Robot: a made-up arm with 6 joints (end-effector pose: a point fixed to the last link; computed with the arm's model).
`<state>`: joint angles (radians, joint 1 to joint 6).
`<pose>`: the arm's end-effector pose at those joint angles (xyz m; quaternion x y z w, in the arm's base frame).
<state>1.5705 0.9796 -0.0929 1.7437 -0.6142 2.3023</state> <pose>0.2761 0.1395 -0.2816 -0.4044 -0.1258 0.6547 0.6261</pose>
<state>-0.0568 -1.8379 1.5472 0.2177 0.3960 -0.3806</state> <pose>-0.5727 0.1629 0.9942 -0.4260 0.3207 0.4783 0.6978</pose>
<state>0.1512 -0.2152 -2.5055 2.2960 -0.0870 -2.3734</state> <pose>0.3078 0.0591 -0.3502 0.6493 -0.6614 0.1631 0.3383</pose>
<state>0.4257 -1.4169 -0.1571 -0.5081 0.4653 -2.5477</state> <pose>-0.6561 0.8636 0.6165 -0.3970 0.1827 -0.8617 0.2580</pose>
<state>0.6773 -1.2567 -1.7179 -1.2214 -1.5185 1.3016</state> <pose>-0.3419 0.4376 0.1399 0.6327 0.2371 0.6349 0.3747</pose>
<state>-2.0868 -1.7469 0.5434 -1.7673 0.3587 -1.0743</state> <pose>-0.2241 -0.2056 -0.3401 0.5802 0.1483 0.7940 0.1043</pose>
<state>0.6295 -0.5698 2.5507 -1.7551 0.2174 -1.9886</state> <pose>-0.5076 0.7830 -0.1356 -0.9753 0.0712 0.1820 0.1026</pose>
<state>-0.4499 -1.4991 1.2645 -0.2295 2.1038 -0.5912</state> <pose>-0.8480 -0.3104 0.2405 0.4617 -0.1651 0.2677 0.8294</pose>
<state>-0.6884 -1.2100 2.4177 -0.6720 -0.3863 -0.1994</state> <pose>-0.7168 0.1290 0.6691 -0.7370 0.2002 0.5571 0.3261</pose>
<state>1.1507 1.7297 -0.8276 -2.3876 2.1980 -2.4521</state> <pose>0.9204 0.0247 -0.4416 -0.0896 0.6109 0.4557 0.6411</pose>
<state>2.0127 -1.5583 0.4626 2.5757 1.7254 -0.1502</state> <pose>-0.9769 -0.0862 -0.1336 0.7061 0.0727 -0.3220 0.6264</pose>
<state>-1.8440 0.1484 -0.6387 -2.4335 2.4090 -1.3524</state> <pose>-0.3919 0.6367 0.8594 -0.5767 0.1345 -0.3796 0.7108</pose>
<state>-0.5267 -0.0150 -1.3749 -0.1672 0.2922 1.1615</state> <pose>-0.5181 0.2760 0.1317 0.5974 -0.5652 0.2483 0.5118</pose>
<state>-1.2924 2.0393 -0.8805 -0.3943 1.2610 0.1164</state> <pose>0.6755 0.2358 0.5428 -0.1102 0.9029 0.2889 0.2986</pose>
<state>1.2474 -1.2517 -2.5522 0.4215 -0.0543 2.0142</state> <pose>-0.3463 0.1330 0.2392 0.2303 -0.4920 0.0821 0.8356</pose>
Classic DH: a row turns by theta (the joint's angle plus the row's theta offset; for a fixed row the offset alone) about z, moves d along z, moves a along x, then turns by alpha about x. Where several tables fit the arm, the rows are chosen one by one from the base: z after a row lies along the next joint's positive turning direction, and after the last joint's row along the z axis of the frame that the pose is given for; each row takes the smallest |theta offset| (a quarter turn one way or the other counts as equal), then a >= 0, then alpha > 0; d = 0 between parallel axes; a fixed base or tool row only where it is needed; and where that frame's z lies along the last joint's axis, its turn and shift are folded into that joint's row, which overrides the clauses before.
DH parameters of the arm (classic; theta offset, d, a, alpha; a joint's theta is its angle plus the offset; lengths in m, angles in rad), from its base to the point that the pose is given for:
base (fixed): -1.5708 0.0622 0 1.5708
joint 1: 1.5708 0.0973 0.1055 1.5708
joint 2: 0 -0.2884 -0.3854 -1.5708
joint 3: 1.5708 0.1568 0.0804 -1.5708
joint 4: -1.5708 0.111 0.1065 1.5708
joint 5: 0 -0.278 0.2624 1.5708
joint 6: 1.3668 0 0.2226 0
tool (fixed): 1.7748 0.195 0 0

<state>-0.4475 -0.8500 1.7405 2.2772 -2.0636 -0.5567</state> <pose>-0.4205 0.3747 0.3956 0.1289 0.3819 -0.7703 0.4941</pose>
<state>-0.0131 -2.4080 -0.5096 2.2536 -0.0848 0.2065</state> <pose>-0.2698 0.5124 0.2052 0.7068 -0.5452 0.4497 0.0321</pose>
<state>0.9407 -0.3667 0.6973 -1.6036 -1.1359 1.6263</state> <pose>-0.6383 0.0863 -0.3578 -0.1951 -0.9592 -0.1789 0.0993</pose>
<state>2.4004 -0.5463 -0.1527 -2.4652 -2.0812 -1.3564</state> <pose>-0.6636 -0.0524 -0.3372 0.7653 -0.3550 -0.3133 0.4361</pose>
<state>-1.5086 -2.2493 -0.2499 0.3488 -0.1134 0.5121</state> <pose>-0.0243 -0.5231 0.5882 0.3693 0.7253 0.5507 0.1852</pose>
